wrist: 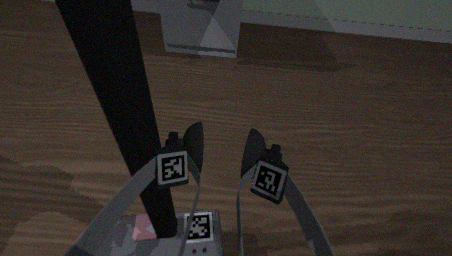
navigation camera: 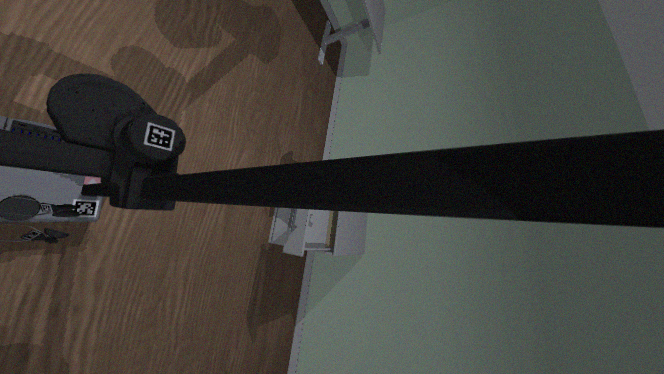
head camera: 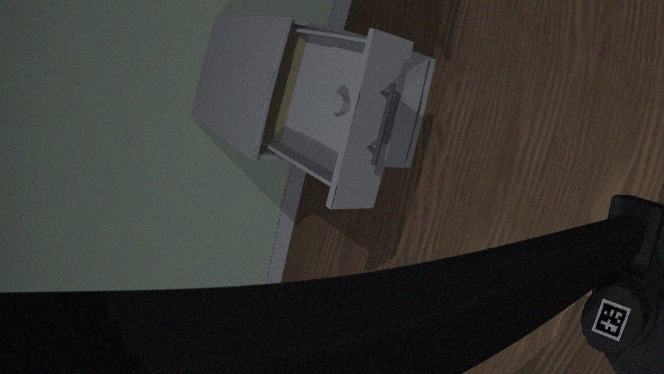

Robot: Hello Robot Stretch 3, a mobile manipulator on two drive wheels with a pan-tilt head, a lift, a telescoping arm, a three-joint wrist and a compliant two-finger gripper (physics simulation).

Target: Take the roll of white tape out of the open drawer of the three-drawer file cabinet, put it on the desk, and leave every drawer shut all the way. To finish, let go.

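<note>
The pale three-drawer file cabinet [head camera: 239, 82] [navigation camera: 351, 232] [wrist: 180, 31] stands against the wall. Its top drawer [head camera: 350, 165] [navigation camera: 295, 239] is pulled well out; the lower fronts look flush, though partly hidden. A grey crescent in the drawer marks the white tape roll [head camera: 344, 104] [navigation camera: 310, 220]; its pale outline blends with the drawer floor. The desk [navigation camera: 378, 17] shows partly at the top of the navigation view. My gripper [wrist: 224, 143] is open and empty over the floor beside my base, apart from the cabinet. It does not show in the head view.
My black mast [head camera: 325, 325] [navigation camera: 400, 182] [wrist: 117, 95] crosses the views and hides part of the cabinet in the navigation view. My base [navigation camera: 45, 182] [wrist: 210, 245] is below the gripper. A green wall [head camera: 125, 175] [navigation camera: 475, 290] with a pale skirting board runs behind the cabinet and desk.
</note>
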